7 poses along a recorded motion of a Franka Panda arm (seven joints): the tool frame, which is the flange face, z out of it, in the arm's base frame.
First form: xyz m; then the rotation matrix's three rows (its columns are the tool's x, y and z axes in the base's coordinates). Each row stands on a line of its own.
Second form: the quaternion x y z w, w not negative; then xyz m. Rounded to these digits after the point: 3 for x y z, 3 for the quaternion. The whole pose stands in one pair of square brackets.
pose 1, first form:
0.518 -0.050 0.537
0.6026 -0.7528 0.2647
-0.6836 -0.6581 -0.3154
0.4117 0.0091 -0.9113
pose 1, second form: [0.891 -0.403 0.190 0.091 0.518 -0.050 0.537]
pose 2, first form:
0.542 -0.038 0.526
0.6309 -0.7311 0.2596
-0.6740 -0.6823 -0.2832
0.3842 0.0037 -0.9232
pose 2, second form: [0.900 -0.391 0.179 0.080 0.542 -0.038 0.526]
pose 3, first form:
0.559 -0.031 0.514
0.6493 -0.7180 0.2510
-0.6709 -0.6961 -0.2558
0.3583 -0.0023 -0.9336
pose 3, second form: [0.905 -0.383 0.168 0.070 0.559 -0.031 0.514]
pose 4, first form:
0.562 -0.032 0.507
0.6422 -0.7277 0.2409
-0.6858 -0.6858 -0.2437
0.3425 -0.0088 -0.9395
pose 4, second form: [0.904 -0.391 0.161 0.065 0.562 -0.032 0.507]
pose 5, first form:
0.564 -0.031 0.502
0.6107 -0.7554 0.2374
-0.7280 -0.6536 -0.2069
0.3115 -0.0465 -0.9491
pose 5, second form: [0.896 -0.414 0.153 0.045 0.564 -0.031 0.502]
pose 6, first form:
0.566 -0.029 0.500
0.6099 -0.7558 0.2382
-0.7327 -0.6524 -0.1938
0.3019 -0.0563 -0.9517
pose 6, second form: [0.896 -0.415 0.151 0.038 0.566 -0.029 0.500]
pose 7, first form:
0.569 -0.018 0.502
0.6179 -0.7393 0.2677
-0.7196 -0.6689 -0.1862
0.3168 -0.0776 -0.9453
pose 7, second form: [0.899 -0.406 0.163 0.030 0.569 -0.018 0.502]
